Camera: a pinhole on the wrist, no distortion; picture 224 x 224 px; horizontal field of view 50.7 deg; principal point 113.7 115.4 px. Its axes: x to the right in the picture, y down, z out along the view. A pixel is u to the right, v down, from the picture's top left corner.
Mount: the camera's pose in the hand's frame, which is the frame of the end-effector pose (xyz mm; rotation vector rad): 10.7 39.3 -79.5 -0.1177 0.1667 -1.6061
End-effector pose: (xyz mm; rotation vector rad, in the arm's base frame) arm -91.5 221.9 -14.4 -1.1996 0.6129 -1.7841
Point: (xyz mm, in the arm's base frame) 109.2 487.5 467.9
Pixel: outside the picture
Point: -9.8 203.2 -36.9
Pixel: 75 40
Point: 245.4 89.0 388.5
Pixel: 166 176
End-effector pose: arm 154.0 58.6 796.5 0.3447 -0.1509 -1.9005
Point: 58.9 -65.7 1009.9
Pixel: 121 145
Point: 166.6 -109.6 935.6
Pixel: 33 192
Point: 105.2 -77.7 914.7
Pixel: 106 189
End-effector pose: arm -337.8 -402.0 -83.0 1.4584 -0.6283 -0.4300
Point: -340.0 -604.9 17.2
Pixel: 62 190
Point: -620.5 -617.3 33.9
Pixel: 57 23
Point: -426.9 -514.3 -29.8
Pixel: 93 69
